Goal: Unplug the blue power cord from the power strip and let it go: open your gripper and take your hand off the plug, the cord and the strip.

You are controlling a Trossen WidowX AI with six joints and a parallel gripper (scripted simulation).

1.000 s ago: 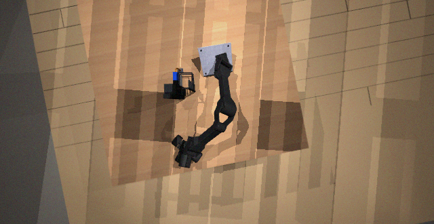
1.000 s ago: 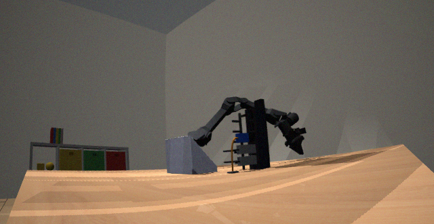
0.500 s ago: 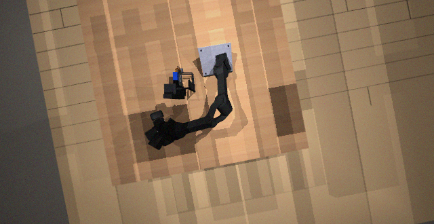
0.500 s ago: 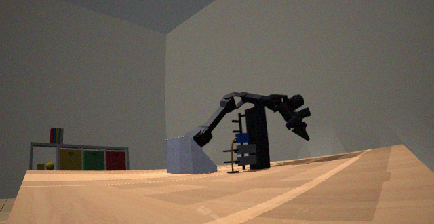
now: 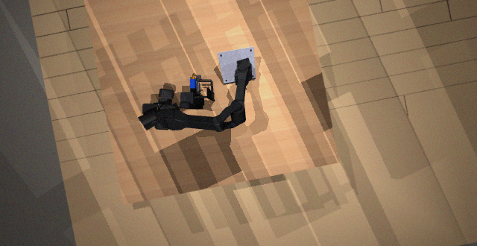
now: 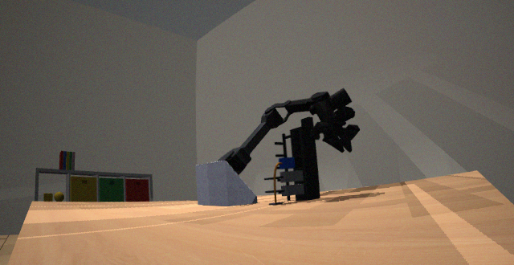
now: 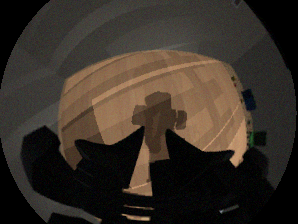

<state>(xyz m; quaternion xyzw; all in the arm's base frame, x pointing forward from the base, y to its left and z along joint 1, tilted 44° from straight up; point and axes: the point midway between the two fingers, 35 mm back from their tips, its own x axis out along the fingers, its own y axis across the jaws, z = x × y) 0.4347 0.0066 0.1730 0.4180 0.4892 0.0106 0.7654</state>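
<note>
My gripper tip is now 180 mm past the blue plug and 60 mm to the left of it.
</note>
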